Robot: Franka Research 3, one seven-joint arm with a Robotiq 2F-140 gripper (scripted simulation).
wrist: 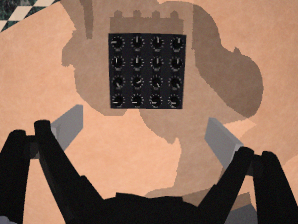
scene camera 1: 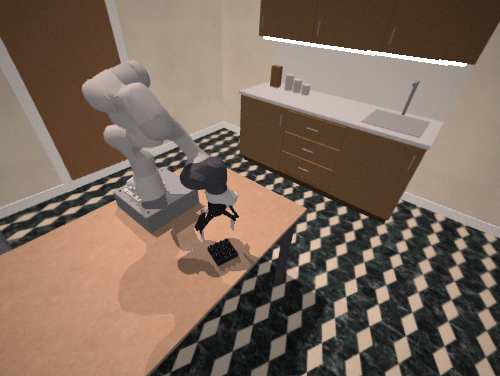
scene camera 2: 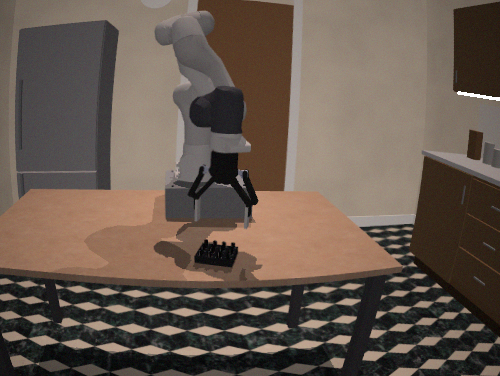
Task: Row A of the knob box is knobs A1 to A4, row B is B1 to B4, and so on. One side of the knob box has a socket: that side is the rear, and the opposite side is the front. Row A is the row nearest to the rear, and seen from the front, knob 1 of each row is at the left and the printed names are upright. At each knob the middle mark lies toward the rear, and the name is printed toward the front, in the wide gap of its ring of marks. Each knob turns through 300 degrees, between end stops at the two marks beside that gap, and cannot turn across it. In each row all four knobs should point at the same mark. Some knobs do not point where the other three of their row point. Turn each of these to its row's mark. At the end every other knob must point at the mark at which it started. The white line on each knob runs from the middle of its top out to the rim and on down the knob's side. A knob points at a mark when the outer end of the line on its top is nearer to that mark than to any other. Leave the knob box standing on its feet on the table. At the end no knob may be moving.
Path:
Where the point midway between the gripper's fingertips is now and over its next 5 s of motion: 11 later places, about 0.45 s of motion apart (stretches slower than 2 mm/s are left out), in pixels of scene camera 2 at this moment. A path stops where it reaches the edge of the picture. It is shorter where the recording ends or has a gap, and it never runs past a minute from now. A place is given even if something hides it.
The gripper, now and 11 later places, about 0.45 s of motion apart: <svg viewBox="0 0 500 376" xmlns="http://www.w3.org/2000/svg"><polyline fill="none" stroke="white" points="221,223 222,221 223,220 230,225 229,235 228,237 228,238 228,243 228,248 228,251 228,251 228,251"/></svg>

